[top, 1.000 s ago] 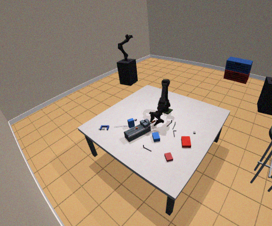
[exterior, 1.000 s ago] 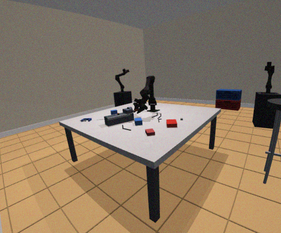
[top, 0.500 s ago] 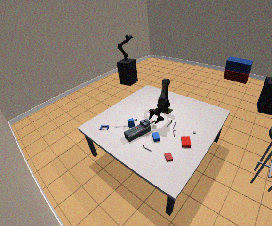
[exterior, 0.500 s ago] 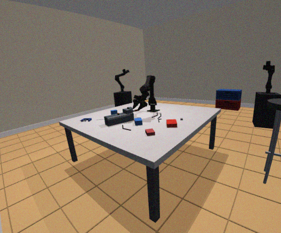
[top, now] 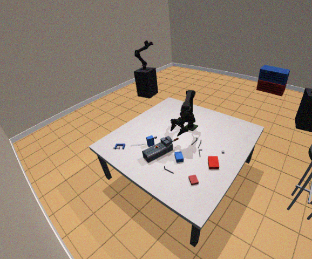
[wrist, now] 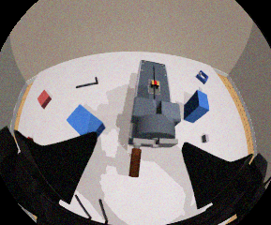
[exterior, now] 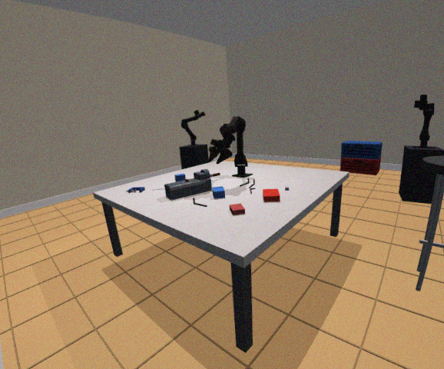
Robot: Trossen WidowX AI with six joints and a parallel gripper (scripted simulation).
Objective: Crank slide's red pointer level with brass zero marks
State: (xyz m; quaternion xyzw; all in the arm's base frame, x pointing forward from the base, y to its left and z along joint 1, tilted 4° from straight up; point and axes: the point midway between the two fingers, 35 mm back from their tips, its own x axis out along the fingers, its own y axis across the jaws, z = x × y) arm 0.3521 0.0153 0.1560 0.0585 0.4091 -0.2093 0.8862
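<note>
The brown crank handle is 2 cm behind my gripper tip, 1 cm to the left of it and 8 cm below it. Round my gripper tip: red pointer (14 cm ahead, 10 cm to the right, 8 cm below).
</note>
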